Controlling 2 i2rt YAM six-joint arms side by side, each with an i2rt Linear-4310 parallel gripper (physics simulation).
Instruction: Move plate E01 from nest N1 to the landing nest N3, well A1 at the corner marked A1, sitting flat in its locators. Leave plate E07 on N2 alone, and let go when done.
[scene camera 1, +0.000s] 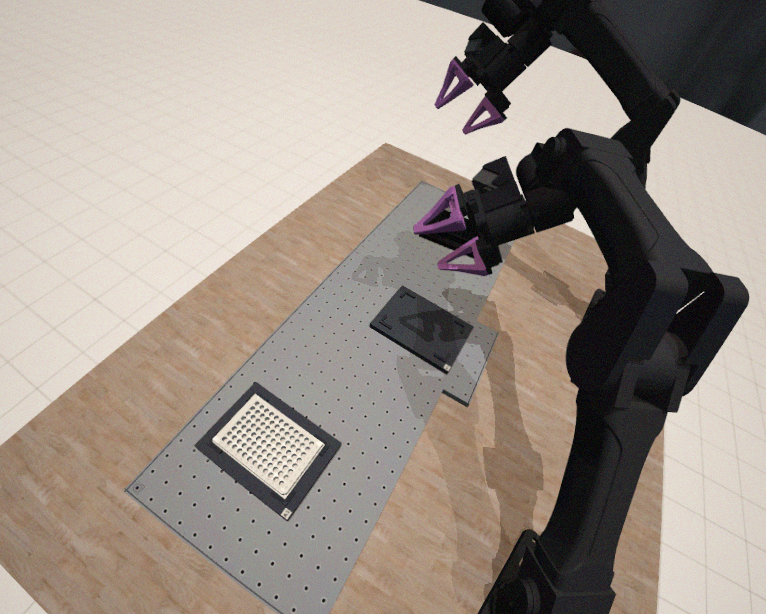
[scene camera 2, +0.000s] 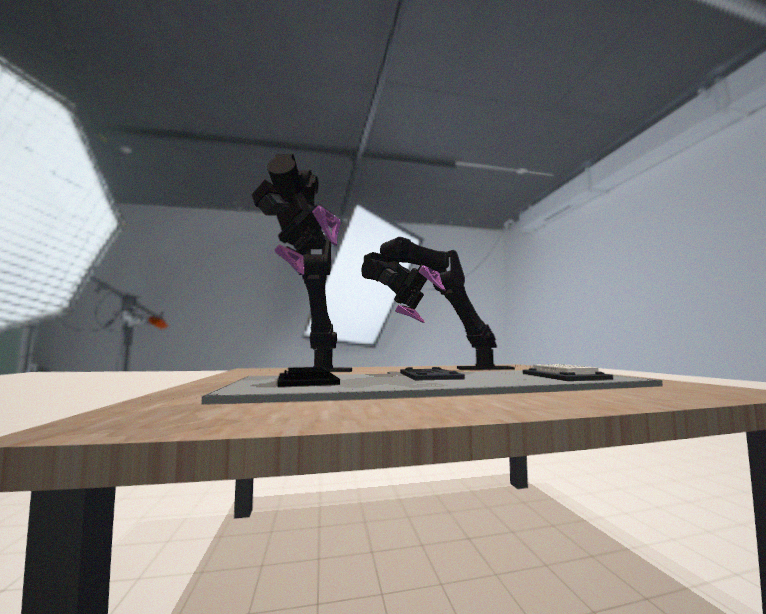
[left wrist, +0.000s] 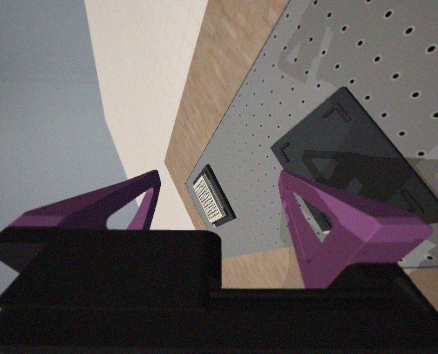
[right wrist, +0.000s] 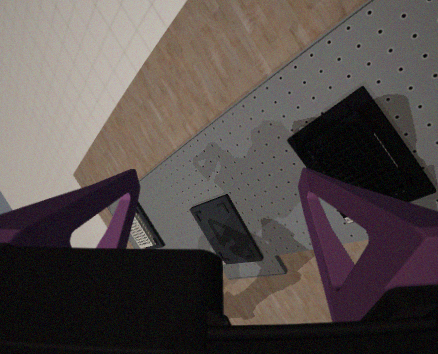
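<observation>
A white well plate (scene camera 1: 267, 444) (scene camera 2: 565, 369) (left wrist: 207, 199) (right wrist: 141, 234) lies flat on a dark nest (scene camera 1: 319, 463) (left wrist: 221, 200). A bare dark nest (scene camera 1: 425, 326) (scene camera 2: 432, 373) (left wrist: 345, 132) (right wrist: 227, 227) with corner locators sits mid-board. A black plate (scene camera 2: 308, 372) (right wrist: 355, 145) rests at the board's other end; in scene camera 1 it is mostly hidden behind the left gripper. Plate and nest labels are too small to read. My left gripper (scene camera 1: 427, 248) (scene camera 2: 433, 305) (left wrist: 219, 176) is open and empty, high above the board. My right gripper (scene camera 1: 450, 118) (scene camera 2: 319, 258) (right wrist: 219, 177) is open and empty, higher up.
The grey perforated board (scene camera 1: 300, 358) (scene camera 2: 498, 385) carries the nests on a wooden table (scene camera 1: 159, 332) (scene camera 2: 383, 415). In scene camera 1 the left arm (scene camera 1: 613, 434) stands along the right side, and the right arm (scene camera 1: 620, 57) is behind it at the upper right.
</observation>
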